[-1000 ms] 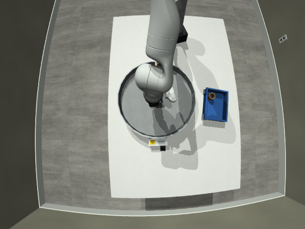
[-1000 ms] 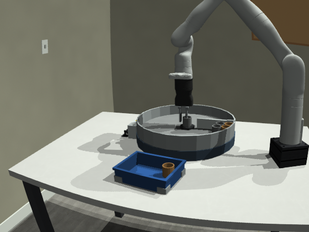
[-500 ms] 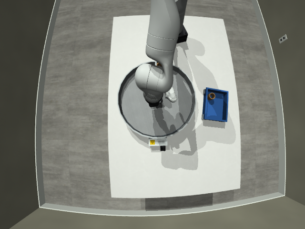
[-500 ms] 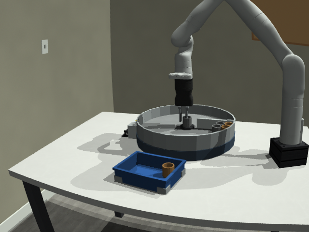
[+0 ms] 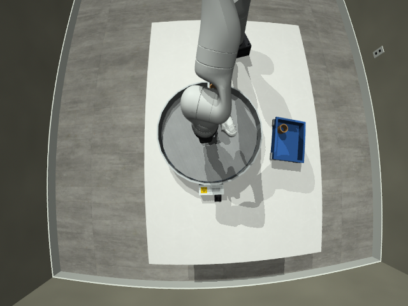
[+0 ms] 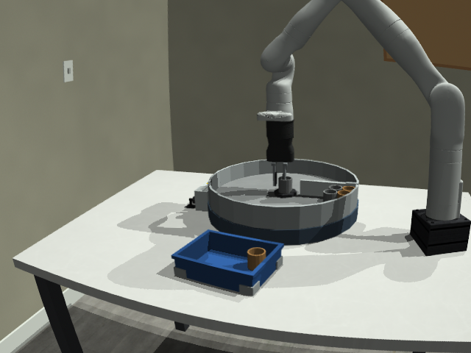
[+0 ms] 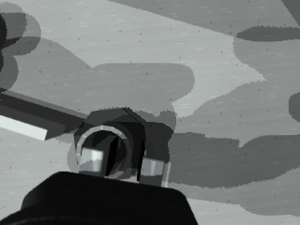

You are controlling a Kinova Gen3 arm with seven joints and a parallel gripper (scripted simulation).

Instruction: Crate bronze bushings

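Right now my hand is 2 cm past the round turning table and 4 cm above it. The rest, counted from my hand: blue crate 8 cm ahead, 35 cm to the left, 7 cm below.
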